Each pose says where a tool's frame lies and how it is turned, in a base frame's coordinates. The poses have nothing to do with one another.
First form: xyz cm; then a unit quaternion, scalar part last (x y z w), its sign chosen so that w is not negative.
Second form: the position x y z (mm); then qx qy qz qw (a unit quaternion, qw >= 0). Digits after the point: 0 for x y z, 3 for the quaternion.
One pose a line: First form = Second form
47.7, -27.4, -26.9, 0.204, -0.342, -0.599, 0.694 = 477, -274, -269, 0.204, -0.342, -0.599, 0.694
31.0, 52.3, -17.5, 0.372, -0.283, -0.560, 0.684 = 310, 523, -175, 0.372, -0.283, -0.560, 0.684
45.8, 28.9, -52.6, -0.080, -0.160, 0.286, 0.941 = 458, 289, -526, -0.080, -0.160, 0.286, 0.941
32.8, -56.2, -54.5, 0.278, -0.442, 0.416, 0.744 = 328, -562, -545, 0.278, -0.442, 0.416, 0.744
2.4, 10.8, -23.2, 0.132, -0.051, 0.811, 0.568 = 24, 108, -232, 0.132, -0.051, 0.811, 0.568
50.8, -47.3, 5.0, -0.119, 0.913, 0.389, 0.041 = 508, -473, 50, -0.119, 0.913, 0.389, 0.041
